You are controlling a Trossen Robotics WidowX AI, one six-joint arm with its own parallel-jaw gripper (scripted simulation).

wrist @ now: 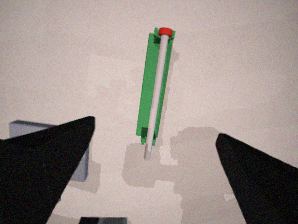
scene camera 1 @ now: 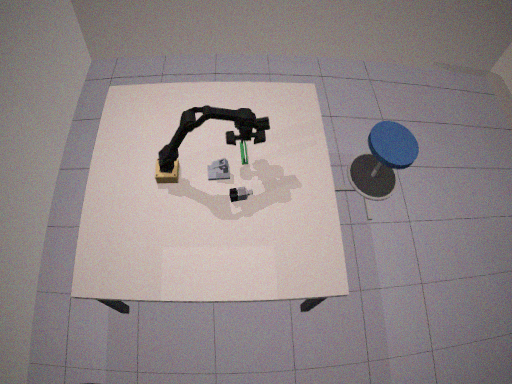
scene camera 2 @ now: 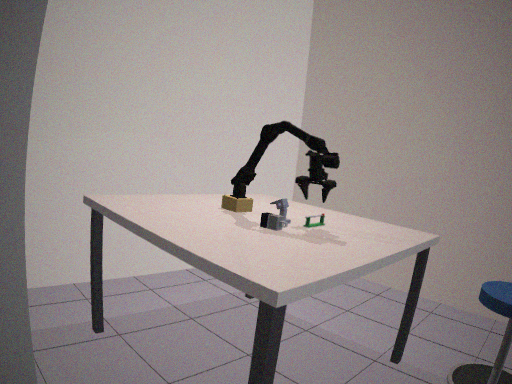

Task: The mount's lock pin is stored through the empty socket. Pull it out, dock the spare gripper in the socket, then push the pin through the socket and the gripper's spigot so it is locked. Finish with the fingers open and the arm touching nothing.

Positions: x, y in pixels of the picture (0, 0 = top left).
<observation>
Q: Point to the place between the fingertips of my gripper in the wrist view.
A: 157, 131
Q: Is my gripper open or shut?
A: Open.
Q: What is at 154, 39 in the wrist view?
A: A green cradle.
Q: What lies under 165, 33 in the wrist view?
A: A lock pin.
</observation>
